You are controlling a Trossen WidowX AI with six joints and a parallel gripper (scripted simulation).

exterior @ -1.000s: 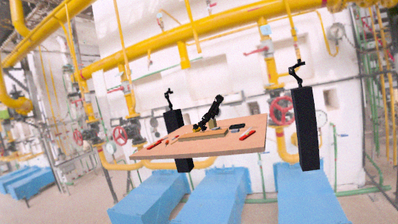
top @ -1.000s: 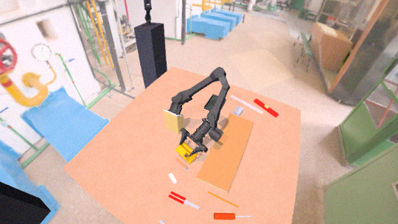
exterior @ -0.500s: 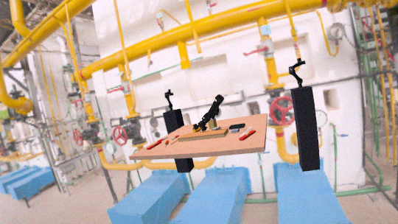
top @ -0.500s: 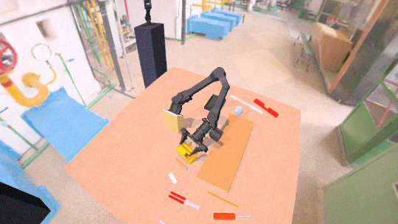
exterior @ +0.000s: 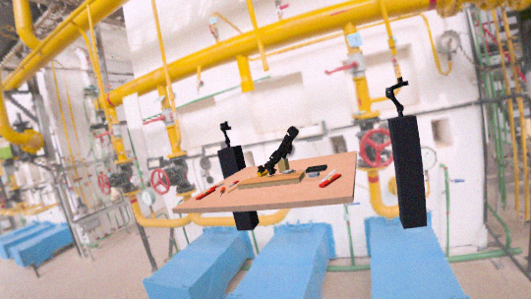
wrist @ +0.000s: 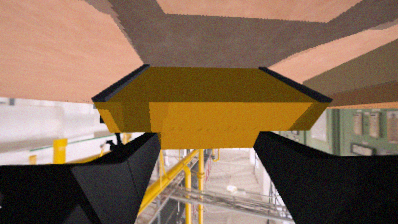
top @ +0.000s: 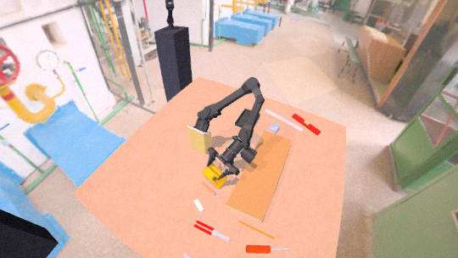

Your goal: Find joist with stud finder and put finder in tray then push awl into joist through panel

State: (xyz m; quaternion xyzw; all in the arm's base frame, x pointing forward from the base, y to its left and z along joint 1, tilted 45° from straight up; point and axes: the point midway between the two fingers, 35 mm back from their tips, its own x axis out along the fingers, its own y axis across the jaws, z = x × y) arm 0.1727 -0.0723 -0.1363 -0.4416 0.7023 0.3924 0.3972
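Right now my gripper tip is 10 mm to the left of the yellow stud finder, 10 mm short of it and 10 mm above it. The rest, counted from my gripper tip: white block (150 mm to the right, 60 mm below, 10 mm ahead); awl (60 mm to the right, 50 mm below, 40 mm ahead); pencil (290 mm ahead, 150 mm to the right, 60 mm below).
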